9 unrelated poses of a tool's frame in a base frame.
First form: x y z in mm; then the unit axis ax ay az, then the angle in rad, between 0 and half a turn.
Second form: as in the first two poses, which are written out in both.
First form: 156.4 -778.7 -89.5 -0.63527 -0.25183 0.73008 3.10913
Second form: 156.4 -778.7 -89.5 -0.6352 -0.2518 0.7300 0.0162
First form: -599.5 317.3 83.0 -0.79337 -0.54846 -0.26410 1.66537
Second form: -599.5 317.3 83.0 -0.5869 -0.4057 -0.1954 0.6729
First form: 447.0 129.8 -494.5 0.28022 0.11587 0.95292 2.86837
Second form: 447.0 129.8 -494.5 0.2776 0.1148 0.9440 0.1362
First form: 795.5 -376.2 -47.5 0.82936 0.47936 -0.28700 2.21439
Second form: 795.5 -376.2 -47.5 0.7418 0.4288 -0.2567 0.4472
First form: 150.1 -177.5 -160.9 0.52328 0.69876 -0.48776 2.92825
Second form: 150.1 -177.5 -160.9 0.5203 0.6948 -0.4850 0.1065
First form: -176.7 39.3 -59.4 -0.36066 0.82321 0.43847 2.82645
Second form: -176.7 39.3 -59.4 -0.3562 0.8130 0.4330 0.1569
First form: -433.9 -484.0 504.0 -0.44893 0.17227 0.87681 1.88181
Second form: -433.9 -484.0 504.0 -0.3628 0.1392 0.7085 0.5891
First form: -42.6 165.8 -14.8 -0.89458 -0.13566 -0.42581 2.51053
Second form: -42.6 165.8 -14.8 -0.8504 -0.1290 -0.4048 0.3103
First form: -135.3 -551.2 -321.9 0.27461 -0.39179 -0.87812 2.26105
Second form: -135.3 -551.2 -321.9 0.2484 -0.3544 -0.7944 0.4262
